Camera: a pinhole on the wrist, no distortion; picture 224 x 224 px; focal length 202.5 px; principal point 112.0 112.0 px. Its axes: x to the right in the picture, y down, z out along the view. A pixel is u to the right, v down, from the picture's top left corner.
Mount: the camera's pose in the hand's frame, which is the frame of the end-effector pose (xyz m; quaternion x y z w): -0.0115 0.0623 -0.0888 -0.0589 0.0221 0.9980 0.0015
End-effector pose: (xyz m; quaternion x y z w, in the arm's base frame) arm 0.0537 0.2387 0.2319 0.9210 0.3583 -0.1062 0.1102
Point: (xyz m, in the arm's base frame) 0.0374 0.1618 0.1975
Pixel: 142.8 151.9
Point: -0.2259 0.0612 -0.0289
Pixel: 195.7 194.8
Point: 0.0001 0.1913 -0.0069
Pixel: 82.5 179.8
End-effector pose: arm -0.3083 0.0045 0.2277 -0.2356 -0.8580 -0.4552 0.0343
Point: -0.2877 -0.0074 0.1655
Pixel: outside the picture
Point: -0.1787 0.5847 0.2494
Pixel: 44.7 16.1
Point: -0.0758 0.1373 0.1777
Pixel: 204.1 74.8
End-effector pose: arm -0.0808 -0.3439 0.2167 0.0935 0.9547 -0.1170 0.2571
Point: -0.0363 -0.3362 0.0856
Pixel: 47.3 141.5
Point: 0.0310 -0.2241 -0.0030
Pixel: 58.1 39.3
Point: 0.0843 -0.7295 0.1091
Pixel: outside the picture
